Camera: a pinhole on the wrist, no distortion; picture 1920 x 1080 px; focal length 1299.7 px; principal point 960.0 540.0 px. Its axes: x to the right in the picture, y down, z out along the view. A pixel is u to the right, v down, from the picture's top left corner.
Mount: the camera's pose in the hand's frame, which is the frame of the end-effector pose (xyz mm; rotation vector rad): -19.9 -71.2 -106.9 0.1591 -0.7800 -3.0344
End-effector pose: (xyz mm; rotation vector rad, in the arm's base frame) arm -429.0 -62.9 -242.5 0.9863 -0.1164 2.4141
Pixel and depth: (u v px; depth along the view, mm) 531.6 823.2 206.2
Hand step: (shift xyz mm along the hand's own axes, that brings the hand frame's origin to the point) 26.3 -9.4 101.0
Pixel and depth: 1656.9 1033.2 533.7
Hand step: -361.8 -0.6 427.8
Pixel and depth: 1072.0 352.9 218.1
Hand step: -59.6 60.6 66.2
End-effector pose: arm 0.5 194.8 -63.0 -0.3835 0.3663 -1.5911
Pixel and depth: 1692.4 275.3 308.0
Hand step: -221.8 126.7 114.4
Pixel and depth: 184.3 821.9 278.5
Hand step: 116.6 14.7 180.9
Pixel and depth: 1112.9 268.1 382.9
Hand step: -101.0 181.8 183.8
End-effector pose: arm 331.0 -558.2 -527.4 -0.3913 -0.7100 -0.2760
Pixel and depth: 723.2 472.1 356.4
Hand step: 9.7 118.4 200.9
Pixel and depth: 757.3 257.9 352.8
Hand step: 1.4 167.1 169.0
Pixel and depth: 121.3 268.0 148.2
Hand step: 61.2 30.1 16.6
